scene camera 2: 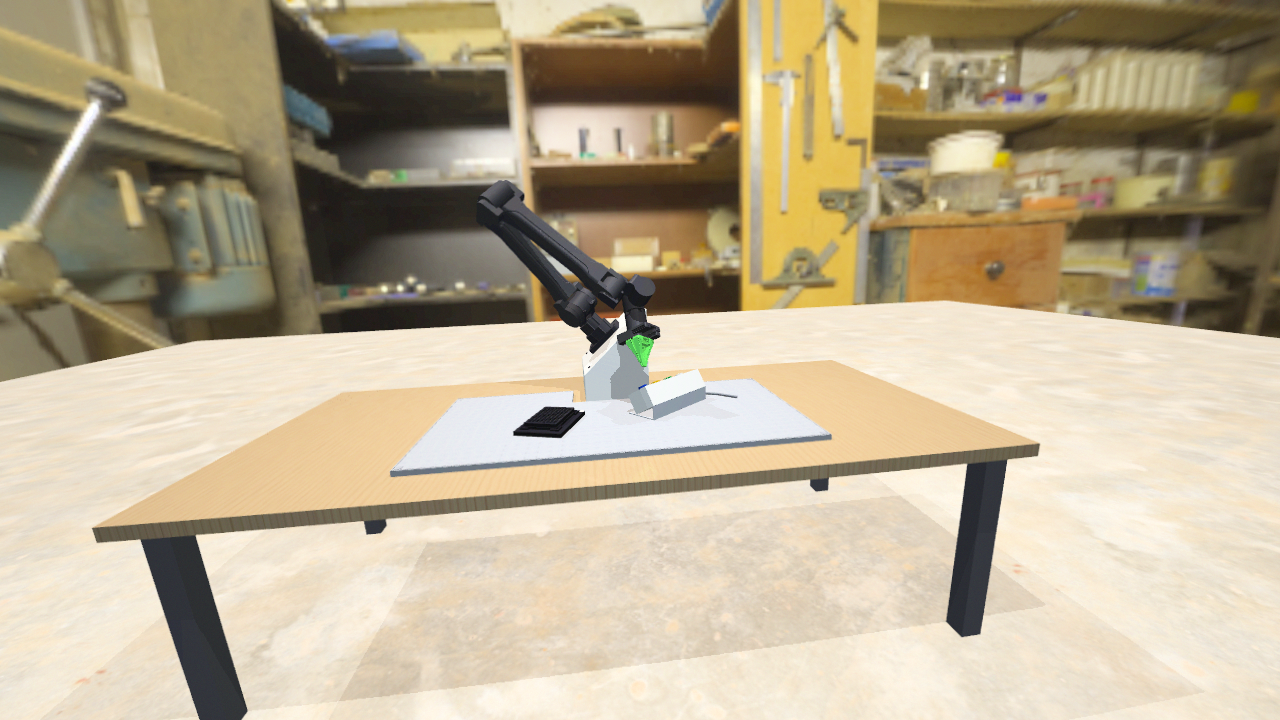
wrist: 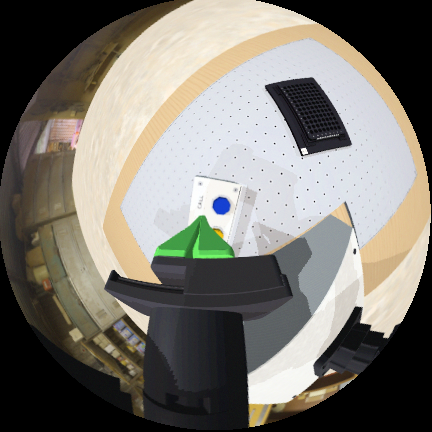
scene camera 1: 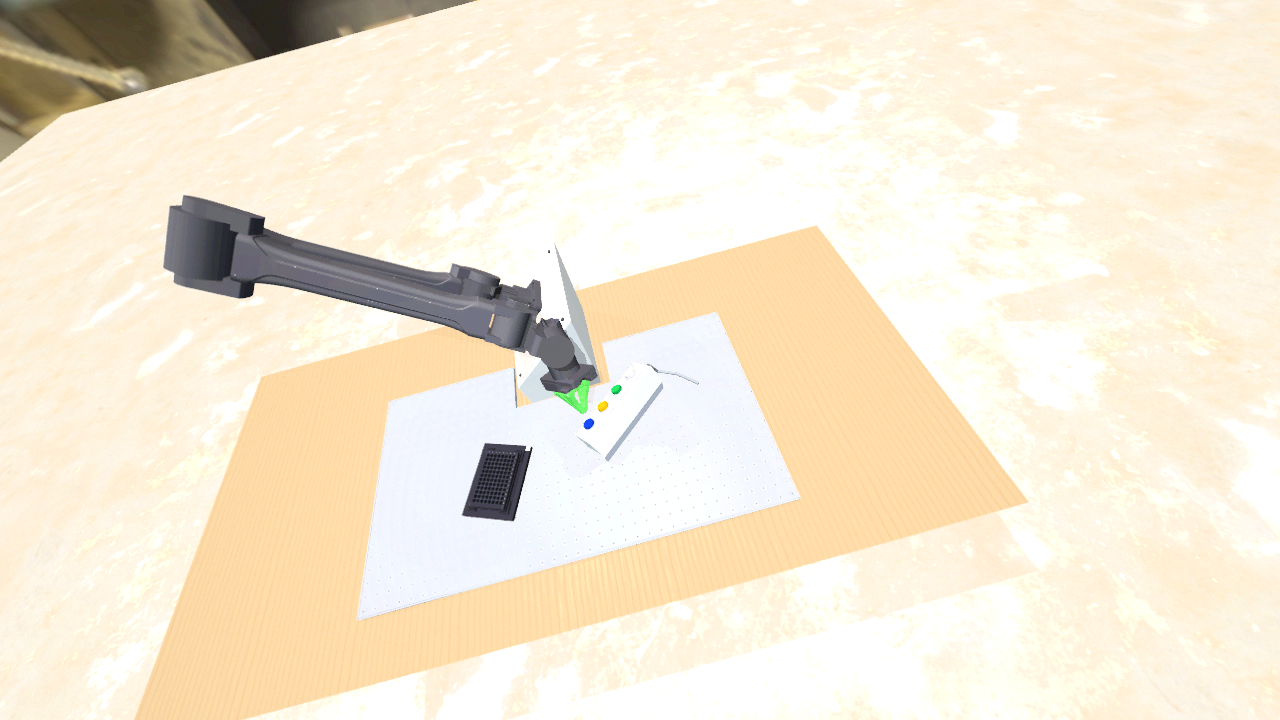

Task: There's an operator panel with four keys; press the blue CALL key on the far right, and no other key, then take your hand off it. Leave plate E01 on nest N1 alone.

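Places are measured from the arm's base along level axes (x back, y right, z up), in metres.
Pixels of known places: gripper, fingertip midpoint: point(scene camera 2: 644, 366) point(wrist: 202, 219) point(scene camera 1: 584, 412); arm's base, link origin: point(scene camera 2: 606, 337) point(wrist: 337, 342).
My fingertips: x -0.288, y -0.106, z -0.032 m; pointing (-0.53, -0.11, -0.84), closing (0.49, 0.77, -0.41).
For each thing: its top centre in the pictures, then the offset to it from my fingertips. "spot": a spot on its surface instead. Level surfaces: height alone.
- white operator panel, top centre: point(wrist: 194, 248) point(scene camera 1: 616, 399) point(scene camera 2: 668, 375) dx +0.031, dy -0.064, dz -0.036 m
- yellow key, top centre: point(wrist: 211, 237) point(scene camera 1: 602, 405) dx +0.030, dy -0.031, dz -0.045 m
- green key, top centre: point(scene camera 1: 616, 388) dx +0.065, dy -0.066, dz -0.045 m
- Black plate E01, top centre: point(wrist: 312, 104) point(scene camera 1: 494, 478) point(scene camera 2: 550, 414) dx -0.072, dy +0.238, dz -0.093 m
- perforated board, surface height: dz -0.120 m
- grey cable, surface spot: point(scene camera 1: 680, 375) point(scene camera 2: 720, 393) spot: dx +0.100, dy -0.221, dz -0.113 m
- Wooden table, surface height: dz -0.133 m
The white operator panel point(scene camera 1: 631, 417) point(scene camera 2: 675, 394) point(wrist: 212, 187) stands tilted on the pegboard. Its blue CALL key point(scene camera 1: 588, 423) point(scene camera 2: 642, 386) point(wrist: 221, 205) shows at the near end, beside the printed word CALL. The yellow key point(scene camera 1: 602, 405) point(wrist: 218, 233) is partly behind the fingers in the wrist view; the green key point(scene camera 1: 615, 388) lies beyond. The fourth key cannot be made out. My gripper point(scene camera 1: 584, 411) point(scene camera 2: 642, 365) point(wrist: 202, 219) is shut and empty, its green fingertips above the panel near the blue and yellow keys, apart from it. Black plate E01 point(scene camera 1: 495, 478) point(scene camera 2: 551, 415) point(wrist: 312, 110) sits on the black nest N1 point(scene camera 1: 489, 514) point(wrist: 327, 145).
The white arm base point(scene camera 1: 566, 295) point(scene camera 2: 613, 376) stands behind the perforated board point(scene camera 1: 429, 537) point(scene camera 2: 474, 452) point(wrist: 210, 110). A grey cable point(scene camera 1: 680, 375) point(scene camera 2: 723, 394) runs from the panel's far end. Wooden table point(scene camera 1: 877, 402) point(scene camera 2: 904, 429) surrounds the board.
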